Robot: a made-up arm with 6 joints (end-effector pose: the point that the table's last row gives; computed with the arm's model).
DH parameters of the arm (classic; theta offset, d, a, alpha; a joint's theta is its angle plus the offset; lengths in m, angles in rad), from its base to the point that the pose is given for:
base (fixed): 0 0.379 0.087 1.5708
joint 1: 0 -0.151 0.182 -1.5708
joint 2: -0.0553 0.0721 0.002 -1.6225
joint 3: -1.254 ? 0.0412 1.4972
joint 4: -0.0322 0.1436 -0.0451 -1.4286
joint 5: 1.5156 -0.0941 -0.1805 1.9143
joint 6: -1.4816 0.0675 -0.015 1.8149
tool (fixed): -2.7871 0.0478 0 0
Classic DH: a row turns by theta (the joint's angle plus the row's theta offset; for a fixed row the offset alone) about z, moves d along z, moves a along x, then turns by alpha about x.
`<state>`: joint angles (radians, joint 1 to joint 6).
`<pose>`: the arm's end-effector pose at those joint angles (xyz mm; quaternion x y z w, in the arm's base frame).
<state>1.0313 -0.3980 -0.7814 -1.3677 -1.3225 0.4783</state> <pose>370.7 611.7 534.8 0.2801 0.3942 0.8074 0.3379</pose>
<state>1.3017 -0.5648 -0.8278 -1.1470 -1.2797 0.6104</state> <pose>385.4 529.5 653.8 0.3156 0.2236 0.7798 0.4922</pose>
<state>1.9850 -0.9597 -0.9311 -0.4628 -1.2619 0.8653</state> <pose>197.8 287.2 794.6 0.4822 -0.2784 0.6517 0.5150</pose>
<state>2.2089 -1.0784 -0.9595 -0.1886 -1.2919 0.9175</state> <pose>123.2 232.9 755.9 0.5552 -0.3986 0.5989 0.4175</pose>
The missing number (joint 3, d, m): 0.2208
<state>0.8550 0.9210 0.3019 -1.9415 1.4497 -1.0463</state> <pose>46.8 118.8 432.2 0.0863 -0.1985 0.8774 0.4283</pose>
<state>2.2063 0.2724 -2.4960 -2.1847 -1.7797 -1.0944</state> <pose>168.0 594.8 500.3 -0.5755 0.5404 -0.5557 0.2605</pose>
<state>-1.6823 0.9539 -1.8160 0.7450 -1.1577 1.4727</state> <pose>-104.8 120.3 185.6 0.3658 0.7663 -0.2090 0.4852</pose>
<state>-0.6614 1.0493 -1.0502 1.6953 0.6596 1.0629</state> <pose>-135.2 75.4 581.9 0.1862 0.4603 -0.8552 0.1485</pose>
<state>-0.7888 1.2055 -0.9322 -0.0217 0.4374 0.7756</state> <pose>55.0 -116.9 371.7 0.2510 -0.8935 0.3404 0.1513</pose>
